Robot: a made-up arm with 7 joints. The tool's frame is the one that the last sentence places.
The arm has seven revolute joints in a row. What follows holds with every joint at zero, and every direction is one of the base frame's. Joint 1 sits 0.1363 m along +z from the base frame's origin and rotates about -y. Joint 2 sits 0.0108 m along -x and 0.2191 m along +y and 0.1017 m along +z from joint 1 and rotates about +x. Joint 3 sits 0.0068 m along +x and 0.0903 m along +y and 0.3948 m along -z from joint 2 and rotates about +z. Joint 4 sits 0.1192 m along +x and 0.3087 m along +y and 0.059 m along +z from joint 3 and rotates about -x. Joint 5 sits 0.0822 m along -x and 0.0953 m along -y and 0.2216 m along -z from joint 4 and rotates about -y. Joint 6 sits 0.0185 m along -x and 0.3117 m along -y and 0.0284 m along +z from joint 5 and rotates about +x. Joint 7 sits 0.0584 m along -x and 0.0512 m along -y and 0.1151 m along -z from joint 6 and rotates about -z. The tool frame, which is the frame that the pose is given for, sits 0.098 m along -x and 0.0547 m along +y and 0.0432 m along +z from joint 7; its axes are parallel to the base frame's.
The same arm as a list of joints. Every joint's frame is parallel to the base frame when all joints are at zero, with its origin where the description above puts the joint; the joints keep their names.
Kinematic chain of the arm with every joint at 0, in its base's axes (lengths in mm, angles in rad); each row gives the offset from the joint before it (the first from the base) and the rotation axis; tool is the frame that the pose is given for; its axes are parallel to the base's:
joint 1: xyz 0.0 0.0 136.3 axis -y
joint 2: xyz -10.8 219.1 101.7 axis +x
joint 3: xyz 6.8 90.3 -394.8 axis +z
joint 4: xyz 119.2 308.7 59.0 axis -x
joint 5: xyz -82.2 -95.3 -221.6 axis -y
joint 6: xyz -18.5 -311.7 28.4 axis +x
joint 7: xyz -58.4 -51.2 -115.1 axis -z
tool: xyz -98.0 54.7 43.2

